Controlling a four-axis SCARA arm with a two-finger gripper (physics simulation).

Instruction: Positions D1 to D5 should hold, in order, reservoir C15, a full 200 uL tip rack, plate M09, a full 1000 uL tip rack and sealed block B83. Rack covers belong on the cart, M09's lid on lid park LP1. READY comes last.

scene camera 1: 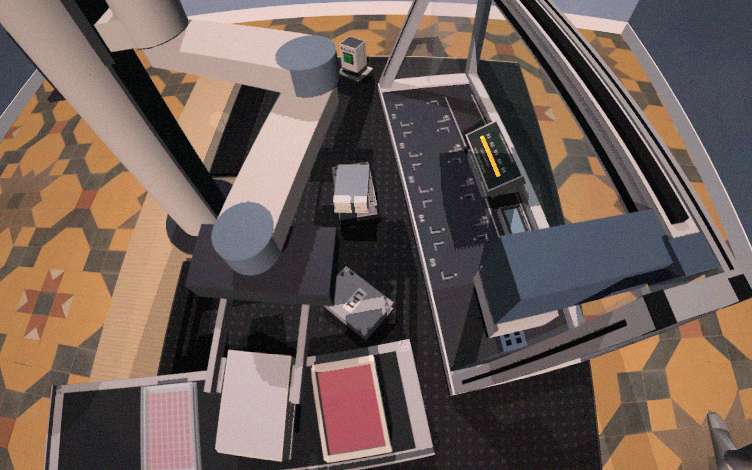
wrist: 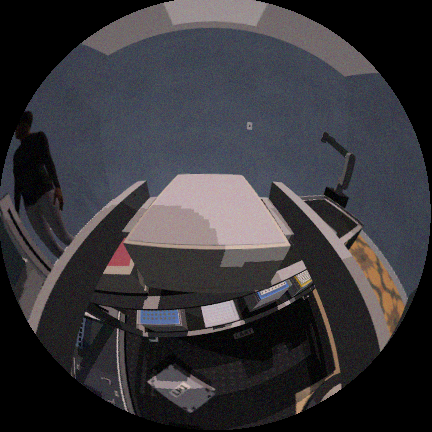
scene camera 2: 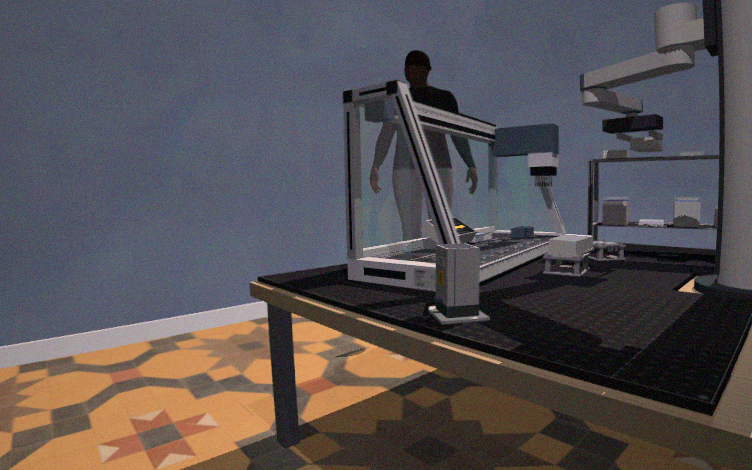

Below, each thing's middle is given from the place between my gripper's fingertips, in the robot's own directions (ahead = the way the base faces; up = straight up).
The red-topped labware item (scene camera 1: 351, 416) is 110 mm ahead of my hand and 60 mm below it. Round my hand: green-screen device (scene camera 2: 462, 264): 10 mm ahead, 1130 mm to the left, 360 mm below.
